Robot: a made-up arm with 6 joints. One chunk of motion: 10 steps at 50 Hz.
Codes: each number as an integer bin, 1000 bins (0 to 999) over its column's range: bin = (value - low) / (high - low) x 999, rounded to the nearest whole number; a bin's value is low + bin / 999 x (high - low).
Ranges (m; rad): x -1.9..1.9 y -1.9..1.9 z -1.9..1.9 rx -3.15..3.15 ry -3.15..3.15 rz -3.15..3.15
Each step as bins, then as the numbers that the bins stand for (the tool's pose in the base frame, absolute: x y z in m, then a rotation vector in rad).
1 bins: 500 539 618 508 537 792
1 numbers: 0.0019 0.1503 0.4508 0.0536 0.2365 1.8446
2 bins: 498 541 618 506 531 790
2 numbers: -0.0057 0.1579 0.4508 0.0410 0.1986 1.8320
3 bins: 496 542 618 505 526 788
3 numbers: -0.0133 0.1617 0.4508 0.0347 0.1671 1.8194
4 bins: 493 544 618 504 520 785
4 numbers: -0.0247 0.1693 0.4508 0.0284 0.1293 1.8005
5 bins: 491 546 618 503 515 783
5 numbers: -0.0323 0.1769 0.4508 0.0221 0.0977 1.7878
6 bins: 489 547 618 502 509 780
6 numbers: -0.0399 0.1807 0.4508 0.0158 0.0599 1.7689
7 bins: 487 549 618 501 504 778
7 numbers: -0.0475 0.1883 0.4508 0.0095 0.0284 1.7563
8 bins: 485 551 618 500 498 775
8 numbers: -0.0552 0.1959 0.4508 0.0032 -0.0095 1.7374
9 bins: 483 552 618 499 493 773
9 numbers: -0.0628 0.1997 0.4508 -0.0032 -0.0410 1.7248
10 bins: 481 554 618 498 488 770
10 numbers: -0.0704 0.2073 0.4508 -0.0095 -0.0725 1.7059
